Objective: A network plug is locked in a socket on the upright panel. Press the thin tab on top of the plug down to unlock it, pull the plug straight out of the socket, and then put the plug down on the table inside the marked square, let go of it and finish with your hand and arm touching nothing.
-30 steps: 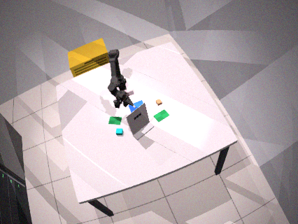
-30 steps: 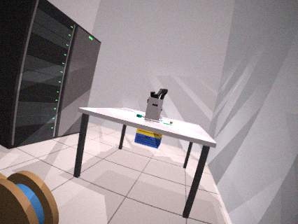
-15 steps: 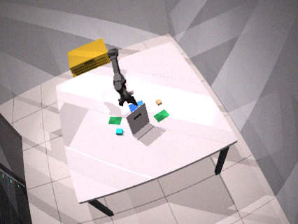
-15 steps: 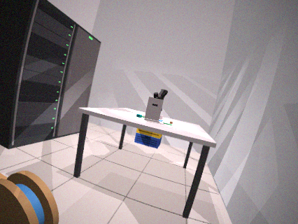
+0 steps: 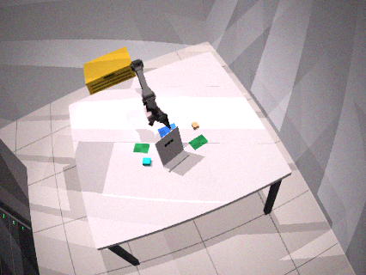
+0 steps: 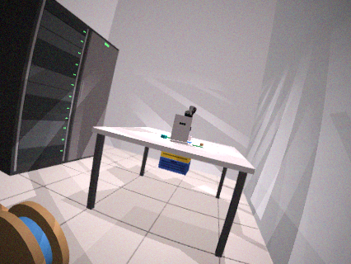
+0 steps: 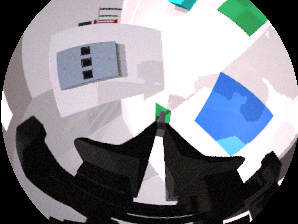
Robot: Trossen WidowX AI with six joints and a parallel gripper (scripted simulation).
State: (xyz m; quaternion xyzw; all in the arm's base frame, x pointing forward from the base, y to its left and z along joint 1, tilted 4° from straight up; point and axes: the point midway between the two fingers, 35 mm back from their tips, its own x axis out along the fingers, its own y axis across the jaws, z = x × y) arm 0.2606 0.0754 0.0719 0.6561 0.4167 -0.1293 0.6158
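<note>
My gripper tip is now 6 cm past the blue flat patch, 2 cm to the left of it and 12 cm above it. Also, from my gripper tip: upright grey panel (15 cm ahead, 3 cm to the right); orange block (5 cm behind, 16 cm to the left, 10 cm below); teal block (12 cm ahead, 20 cm to the right, 10 cm below).
</note>
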